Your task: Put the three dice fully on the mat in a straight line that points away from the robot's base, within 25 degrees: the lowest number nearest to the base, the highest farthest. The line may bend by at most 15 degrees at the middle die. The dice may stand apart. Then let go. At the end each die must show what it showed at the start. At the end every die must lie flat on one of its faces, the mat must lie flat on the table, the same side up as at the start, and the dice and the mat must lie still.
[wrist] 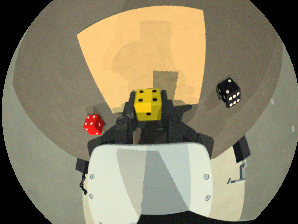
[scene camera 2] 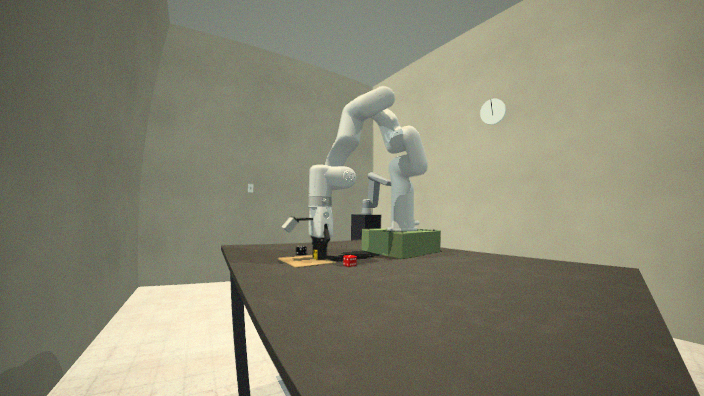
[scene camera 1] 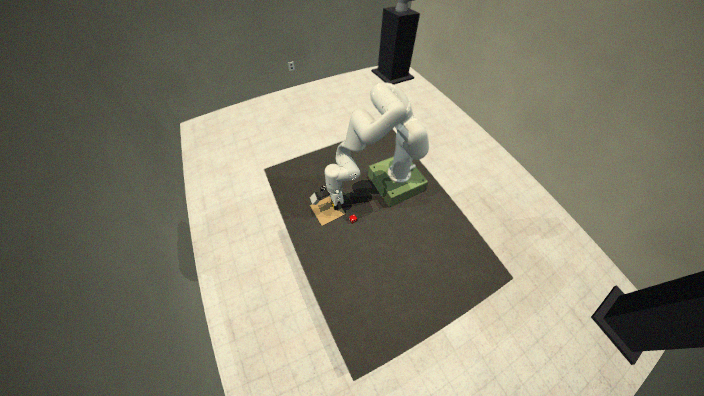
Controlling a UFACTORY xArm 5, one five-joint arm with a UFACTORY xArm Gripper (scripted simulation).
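Observation:
I can see my own gripper [wrist: 148,98] here. Along with the gripper, the scene shows me a tan mat [wrist: 125,53], and there is a yellow die [wrist: 148,106] too.

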